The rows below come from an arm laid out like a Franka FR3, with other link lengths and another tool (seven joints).
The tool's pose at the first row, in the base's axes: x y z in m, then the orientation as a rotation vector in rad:
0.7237 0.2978 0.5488 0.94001 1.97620 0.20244
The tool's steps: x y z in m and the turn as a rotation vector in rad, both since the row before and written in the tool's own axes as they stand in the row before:
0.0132 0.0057 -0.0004 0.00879 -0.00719 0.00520
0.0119 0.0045 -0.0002 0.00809 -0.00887 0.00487
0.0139 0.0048 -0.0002 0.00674 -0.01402 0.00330
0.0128 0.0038 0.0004 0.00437 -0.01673 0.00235
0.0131 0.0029 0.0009 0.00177 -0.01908 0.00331
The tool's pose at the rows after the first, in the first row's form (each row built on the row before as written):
0.7225 0.3109 0.5430 0.95037 1.96971 0.19320
0.7214 0.3222 0.5373 0.95978 1.96158 0.18360
0.7200 0.3351 0.5304 0.96629 1.94905 0.17180
0.7190 0.3464 0.5233 0.97001 1.93382 0.16038
0.7181 0.3571 0.5152 0.97266 1.91533 0.15083

